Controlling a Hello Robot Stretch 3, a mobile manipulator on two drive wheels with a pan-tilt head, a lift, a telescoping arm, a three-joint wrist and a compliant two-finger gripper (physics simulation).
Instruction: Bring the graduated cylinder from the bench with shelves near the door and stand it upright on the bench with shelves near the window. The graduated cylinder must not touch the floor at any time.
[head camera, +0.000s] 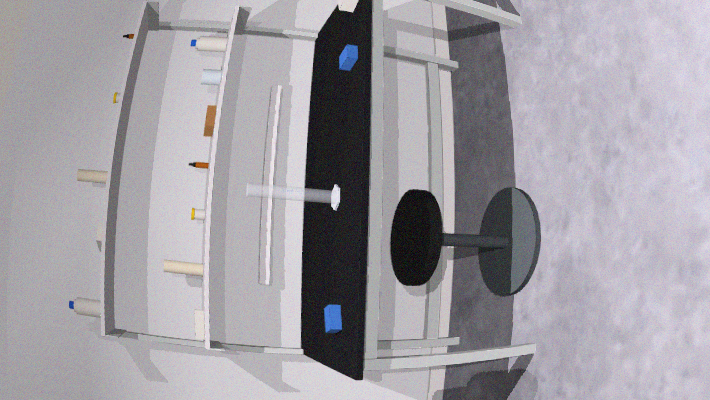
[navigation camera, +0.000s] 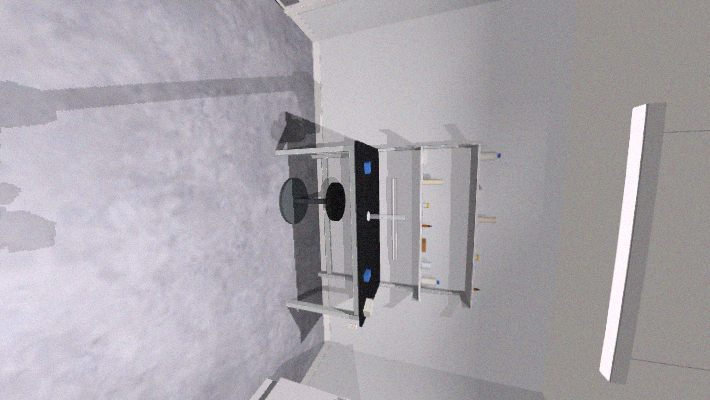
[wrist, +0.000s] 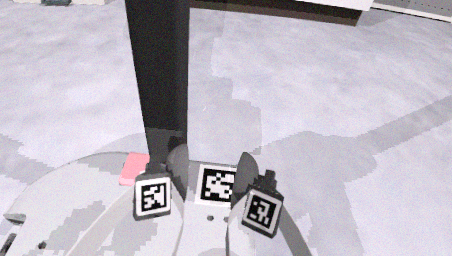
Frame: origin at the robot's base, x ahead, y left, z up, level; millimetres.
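Seen in the pictures: gripper, fingertip midpoint: (wrist: 212, 167).
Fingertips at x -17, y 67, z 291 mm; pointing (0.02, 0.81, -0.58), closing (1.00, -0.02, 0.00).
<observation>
A point is followed by its place in that frame.
The clear graduated cylinder (head camera: 320, 195) {x 1886, y -84, z 827 mm} (navigation camera: 385, 217) {x 1887, y -86, z 923 mm} stands upright on its white foot on the black top of a bench with shelves (head camera: 334, 250) {x 1891, y 101, z 762 mm} (navigation camera: 368, 240) {x 1942, y -304, z 762 mm}. Both the head and navigation pictures are turned sideways. A blue block stands to each side of the cylinder, apart from it. No door or window shows, so I cannot tell which bench this is. My gripper (wrist: 212, 167) {x -17, y 66, z 291 mm} is open and empty in the wrist view, low over the robot's own base and beside the dark mast, away from the bench.
A black round stool (head camera: 417, 237) {x 1821, y 36, z 483 mm} (navigation camera: 335, 201) {x 1824, y 44, z 483 mm} stands in front of the bench, slightly left of the cylinder. Blue blocks (head camera: 348, 57) {x 1792, y -570, z 796 mm} (head camera: 333, 318) {x 1759, y 324, z 789 mm} (navigation camera: 367, 167) {x 1757, y 328, z 791 mm} (navigation camera: 367, 275) {x 1803, y -573, z 795 mm} are on the top. Bottles and boxes stand on the shelves. A strip lamp (navigation camera: 622, 240) {x 1260, y -99, z 2077 mm} hangs above.
</observation>
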